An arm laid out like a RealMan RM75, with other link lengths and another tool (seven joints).
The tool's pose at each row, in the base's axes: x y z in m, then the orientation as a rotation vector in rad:
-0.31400, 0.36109, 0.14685, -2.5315, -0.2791, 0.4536
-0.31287, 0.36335, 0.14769, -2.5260, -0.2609, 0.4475
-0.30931, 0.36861, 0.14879, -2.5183, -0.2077, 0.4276
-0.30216, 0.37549, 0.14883, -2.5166, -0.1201, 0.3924
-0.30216, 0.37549, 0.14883, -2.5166, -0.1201, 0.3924
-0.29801, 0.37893, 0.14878, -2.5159, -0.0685, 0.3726
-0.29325, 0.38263, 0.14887, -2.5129, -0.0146, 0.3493
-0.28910, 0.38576, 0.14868, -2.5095, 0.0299, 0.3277
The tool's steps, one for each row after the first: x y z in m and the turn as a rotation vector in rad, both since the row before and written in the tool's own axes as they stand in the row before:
0.00147, -0.00222, 0.00000, 0.0094, 0.0080, 0.0099
0.00446, -0.00464, 0.00040, 0.0190, 0.0254, 0.0306
0.00832, -0.00531, 0.00103, 0.0188, 0.0443, 0.0526
0.00000, 0.00000, 0.00000, 0.0000, 0.0000, 0.0000
0.00455, -0.00282, 0.00063, 0.0095, 0.0255, 0.0316
0.00503, -0.00327, 0.00063, 0.0114, 0.0283, 0.0323
0.00433, -0.00275, 0.00086, 0.0098, 0.0251, 0.0262

